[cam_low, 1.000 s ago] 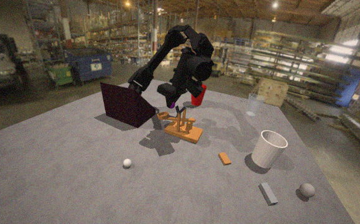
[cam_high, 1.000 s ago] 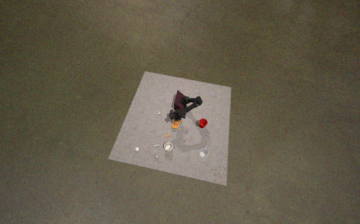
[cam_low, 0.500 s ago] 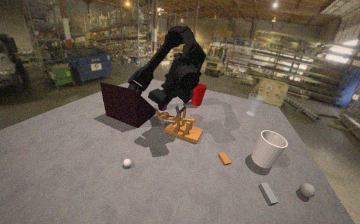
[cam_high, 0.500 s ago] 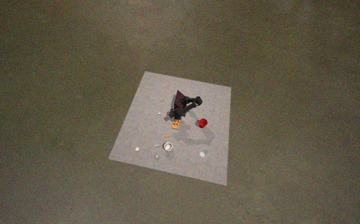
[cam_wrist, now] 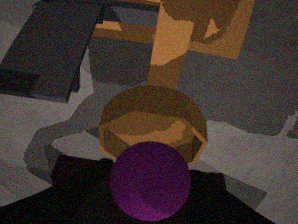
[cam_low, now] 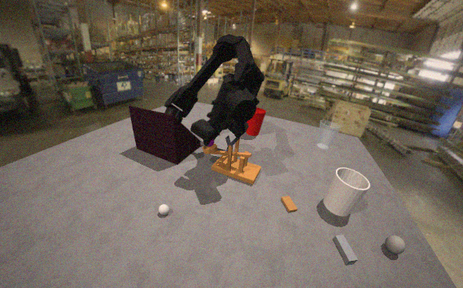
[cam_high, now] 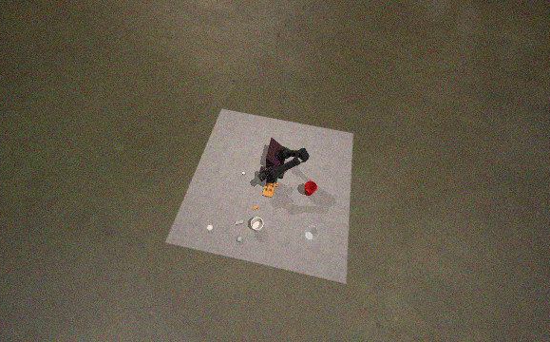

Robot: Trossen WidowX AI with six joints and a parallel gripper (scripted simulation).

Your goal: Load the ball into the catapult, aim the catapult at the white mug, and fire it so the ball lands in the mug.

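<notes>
My gripper tip is 1 cm below the purple ball. From my gripper tip the other things lie so: orange block: 28 cm ahead, 9 cm to the right, 7 cm below; white ball: 1 cm ahead, 24 cm to the right, 6 cm below; catapult: 7 cm ahead, 2 cm to the left, 2 cm below.
</notes>
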